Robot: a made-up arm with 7 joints.
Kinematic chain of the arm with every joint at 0, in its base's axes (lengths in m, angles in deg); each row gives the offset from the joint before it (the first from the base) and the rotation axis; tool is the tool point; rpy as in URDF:
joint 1: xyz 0 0 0.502 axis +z
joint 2: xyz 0 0 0 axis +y
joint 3: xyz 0 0 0.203 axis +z
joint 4: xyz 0.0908 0 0 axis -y
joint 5: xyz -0.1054 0 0.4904 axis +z
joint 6: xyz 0 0 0 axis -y
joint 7: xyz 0.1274 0 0 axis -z
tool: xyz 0 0 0 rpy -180 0 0
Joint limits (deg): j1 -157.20..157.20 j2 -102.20..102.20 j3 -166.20..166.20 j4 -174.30..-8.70 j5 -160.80..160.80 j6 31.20..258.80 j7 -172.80..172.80
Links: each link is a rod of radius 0.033 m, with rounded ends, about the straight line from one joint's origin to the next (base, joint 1, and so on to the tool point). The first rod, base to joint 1, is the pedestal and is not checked.
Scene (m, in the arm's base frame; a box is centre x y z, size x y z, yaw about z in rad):
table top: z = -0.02
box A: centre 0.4 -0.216 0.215 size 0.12 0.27 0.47 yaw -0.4
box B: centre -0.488 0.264 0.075 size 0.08 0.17 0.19 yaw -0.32
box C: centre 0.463 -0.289 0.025 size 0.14 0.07 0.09 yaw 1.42
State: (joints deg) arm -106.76 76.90 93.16 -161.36 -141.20 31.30 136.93
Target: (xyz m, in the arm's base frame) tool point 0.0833 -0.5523 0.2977
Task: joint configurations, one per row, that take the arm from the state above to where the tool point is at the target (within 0.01 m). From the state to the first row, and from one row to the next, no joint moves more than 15 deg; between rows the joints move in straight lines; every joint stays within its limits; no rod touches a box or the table.
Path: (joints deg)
1: -111.83 71.67 80.54 -164.60 -127.24 31.28 132.60
2: -116.90 66.45 67.91 -167.83 -113.28 31.25 128.26
3: -121.96 61.22 55.29 -171.07 -99.32 31.22 123.93
4: -127.03 55.99 42.67 -174.30 -85.36 31.20 119.60
5: -134.57 48.53 51.08 -166.18 -97.38 31.20 123.93
6: -142.12 41.08 59.49 -158.06 -109.39 31.20 128.26
7: -149.66 33.62 67.91 -149.93 -121.40 31.20 132.60
8: -157.20 26.17 76.32 -141.81 -133.42 31.20 136.93

